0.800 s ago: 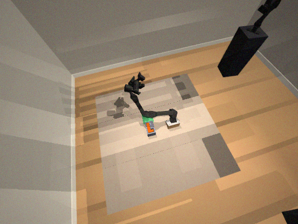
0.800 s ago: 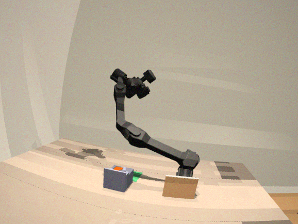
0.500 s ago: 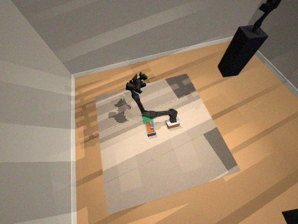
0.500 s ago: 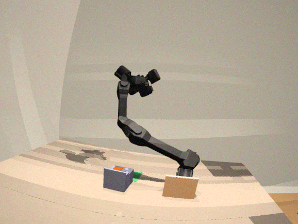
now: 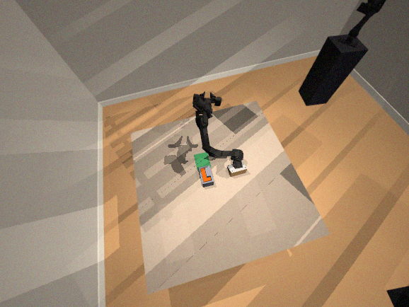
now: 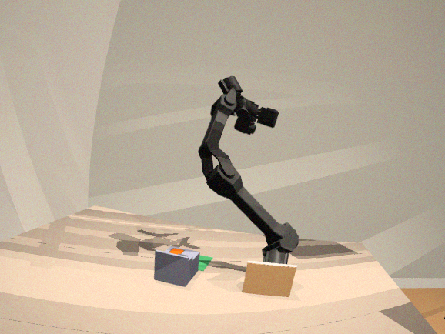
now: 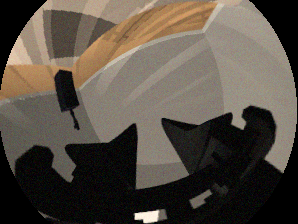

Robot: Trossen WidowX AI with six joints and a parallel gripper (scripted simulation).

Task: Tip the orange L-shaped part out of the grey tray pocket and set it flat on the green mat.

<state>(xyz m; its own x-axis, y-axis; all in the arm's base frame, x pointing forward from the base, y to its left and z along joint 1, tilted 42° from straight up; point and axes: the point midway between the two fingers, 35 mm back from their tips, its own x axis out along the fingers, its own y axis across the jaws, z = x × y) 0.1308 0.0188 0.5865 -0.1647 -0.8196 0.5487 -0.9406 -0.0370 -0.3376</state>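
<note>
The orange L-shaped part is 450 mm to the left of my gripper tip, 440 mm below it and 90 mm ahead of it. Also, from my gripper tip: green mat (500 mm below, 290 mm to the left, 110 mm ahead).
</note>
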